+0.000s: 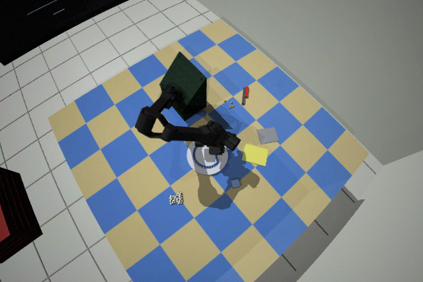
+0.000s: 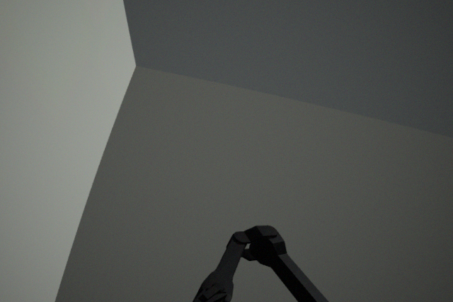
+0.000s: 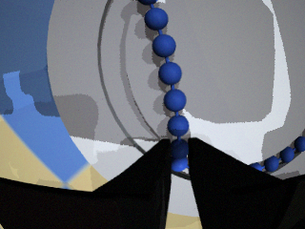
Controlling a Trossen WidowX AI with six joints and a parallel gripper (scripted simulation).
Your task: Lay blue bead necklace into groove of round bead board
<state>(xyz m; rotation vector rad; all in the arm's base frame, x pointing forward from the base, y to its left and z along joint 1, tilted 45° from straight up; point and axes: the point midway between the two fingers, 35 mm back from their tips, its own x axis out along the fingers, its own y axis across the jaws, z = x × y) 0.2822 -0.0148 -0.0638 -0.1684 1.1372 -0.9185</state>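
My gripper tip is now 2 cm short of the round white bead board, 5 cm to the left of it and 1 cm above it. Also, from my gripper tip: small blue cube (21 cm ahead, 2 cm to the right, 1 cm below); then grey square (9 cm ahead, 27 cm to the left, 1 cm below); then yellow pad (14 cm ahead, 15 cm to the left, 1 cm below).
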